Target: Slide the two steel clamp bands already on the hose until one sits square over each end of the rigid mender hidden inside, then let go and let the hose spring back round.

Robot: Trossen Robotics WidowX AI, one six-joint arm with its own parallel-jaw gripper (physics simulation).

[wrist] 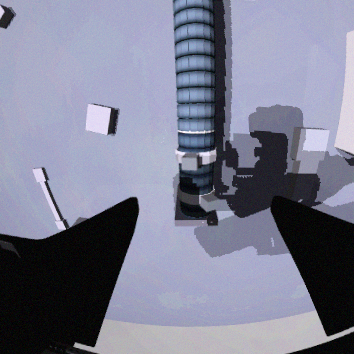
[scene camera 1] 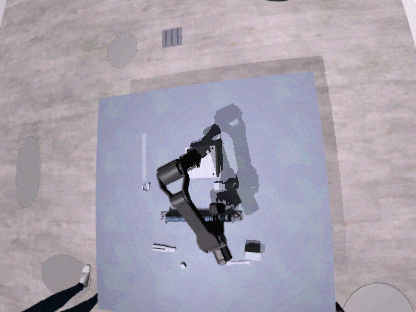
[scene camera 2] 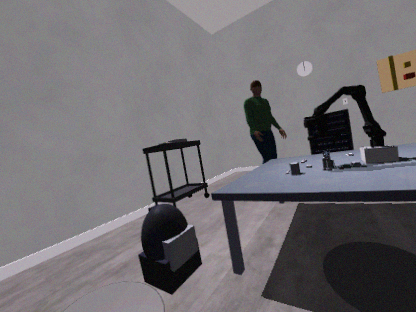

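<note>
The blue ribbed hose [scene camera 1: 180,216] [wrist: 195,95] lies on the table. In the wrist view one steel clamp band [wrist: 207,156] sits around it some way in from the near end, its housing facing up. A thin white ring line lies just above it. The other steel band [wrist: 212,202] is close to the near end, its housing turned to the right, partly in shadow. A gap separates the bands. The mender inside is hidden. My gripper [wrist: 206,203] is open and empty, its fingertips wide apart on either side of the hose's end and clear of it. The arm hides part of the hose from above.
A white box [scene camera 1: 218,185] [wrist: 310,142] stands between the hose and the white base plate [scene camera 1: 202,170]. A small white cube [wrist: 99,119] and a thin bar [wrist: 50,197] lie left in the wrist view. A block [scene camera 1: 253,255] and another bar [scene camera 1: 164,247] lie at the front.
</note>
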